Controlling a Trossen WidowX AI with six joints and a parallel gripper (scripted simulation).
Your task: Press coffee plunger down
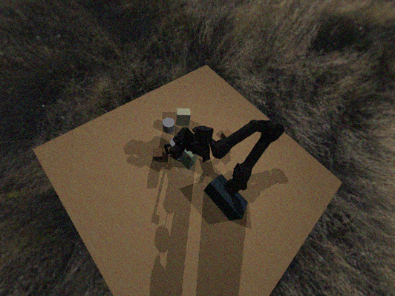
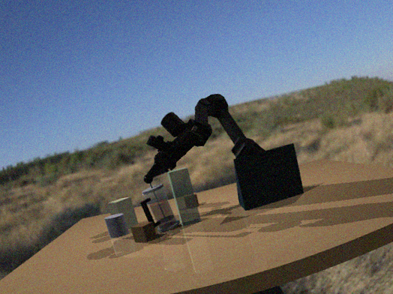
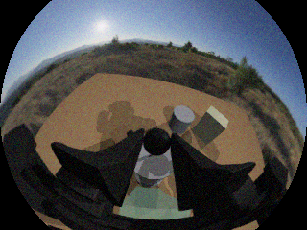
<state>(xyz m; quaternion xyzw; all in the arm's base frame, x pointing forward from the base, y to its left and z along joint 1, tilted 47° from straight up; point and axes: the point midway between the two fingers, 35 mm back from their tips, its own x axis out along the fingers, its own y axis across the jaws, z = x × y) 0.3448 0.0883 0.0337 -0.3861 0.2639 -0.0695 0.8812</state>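
My gripper tip is now 1 cm past the glass coffee press, 1 cm to the right of it and 9 cm above it. The rest, counted from my gripper tip: tall pale green block: 10 cm behind, 1 cm to the right, 9 cm below.
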